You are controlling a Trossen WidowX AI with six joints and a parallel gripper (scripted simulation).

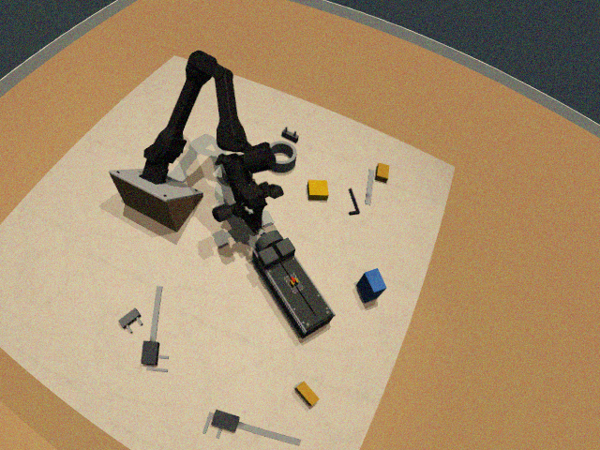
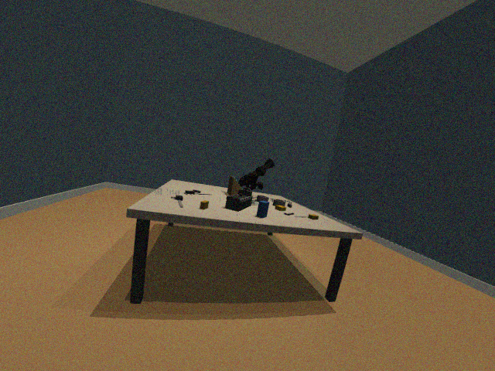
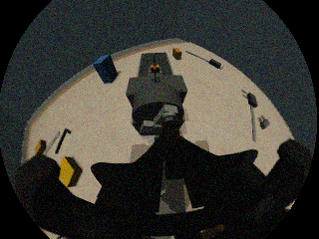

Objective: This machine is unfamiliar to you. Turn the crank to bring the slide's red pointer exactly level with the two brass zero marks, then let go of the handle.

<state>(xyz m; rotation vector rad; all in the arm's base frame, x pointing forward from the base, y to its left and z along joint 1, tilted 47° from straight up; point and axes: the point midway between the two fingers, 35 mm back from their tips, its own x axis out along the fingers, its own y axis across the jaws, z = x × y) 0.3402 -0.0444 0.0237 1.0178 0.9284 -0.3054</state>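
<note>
My gripper tip is 3 cm below the crank handle, 1 cm to the right of it and 1 cm past it. Round my gripper tip: yellow block 25 cm to the left, 9 cm ahead, 8 cm below; then red pointer 14 cm ahead, 9 cm to the right, 1 cm below; then blue cube 34 cm ahead, 5 cm below.
</note>
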